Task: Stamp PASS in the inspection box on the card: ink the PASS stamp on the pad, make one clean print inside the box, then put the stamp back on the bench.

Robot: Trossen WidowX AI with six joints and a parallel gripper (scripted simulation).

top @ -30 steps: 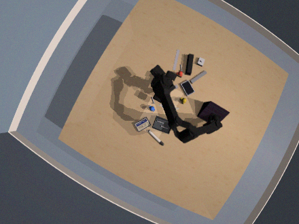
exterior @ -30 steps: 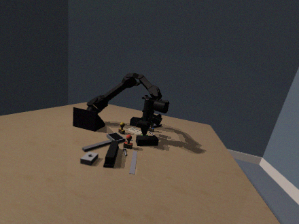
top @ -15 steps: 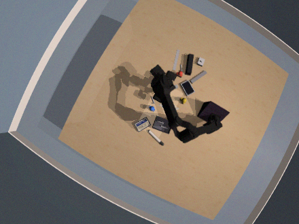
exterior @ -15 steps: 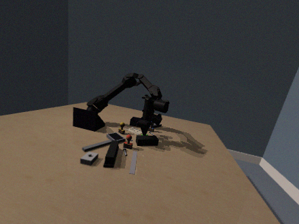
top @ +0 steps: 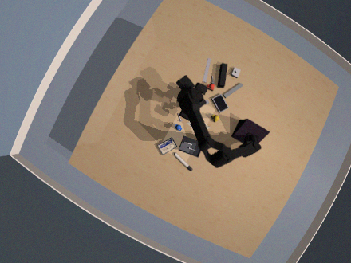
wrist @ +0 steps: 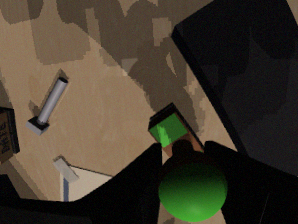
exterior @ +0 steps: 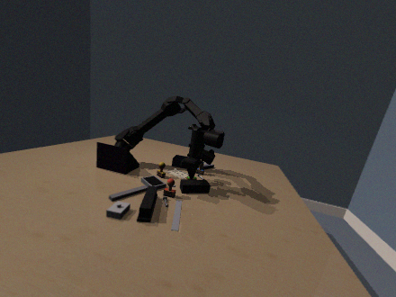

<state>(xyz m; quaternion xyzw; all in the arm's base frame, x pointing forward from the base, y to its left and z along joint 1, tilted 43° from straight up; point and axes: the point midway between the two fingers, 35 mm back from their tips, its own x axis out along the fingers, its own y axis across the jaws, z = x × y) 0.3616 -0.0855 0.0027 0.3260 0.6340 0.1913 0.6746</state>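
My gripper tip is now 20 mm short of the black box, 50 mm to the left of it and 10 mm above it. The rest, counted from my gripper tip: red-knobbed stamp (60 mm behind, 130 mm to the right, 10 mm below); then green stamp (right at my gripper tip); then white card (70 mm behind, 90 mm to the left, 30 mm below).
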